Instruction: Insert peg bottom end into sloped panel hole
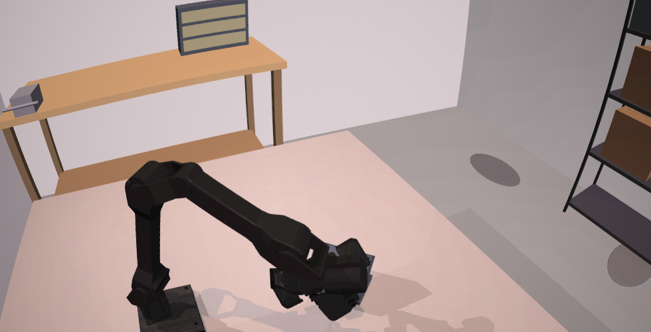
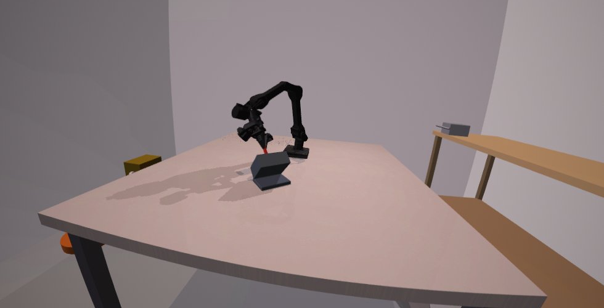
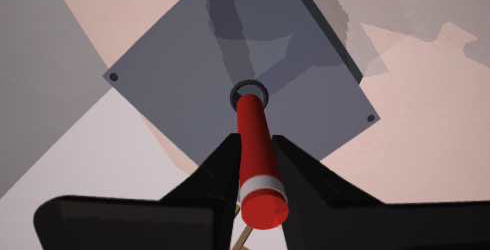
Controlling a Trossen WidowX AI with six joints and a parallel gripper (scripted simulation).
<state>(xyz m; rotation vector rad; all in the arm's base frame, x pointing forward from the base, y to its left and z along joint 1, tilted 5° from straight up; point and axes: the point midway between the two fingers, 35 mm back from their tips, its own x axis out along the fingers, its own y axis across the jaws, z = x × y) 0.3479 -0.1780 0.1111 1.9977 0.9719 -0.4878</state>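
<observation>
The grey sloped panel is 50 mm ahead of my gripper tip, 30 mm to the left of it and 50 mm below it. From my gripper tip the other things lie so: red round peg: 10 mm behind, 10 mm to the right, 10 mm above.
</observation>
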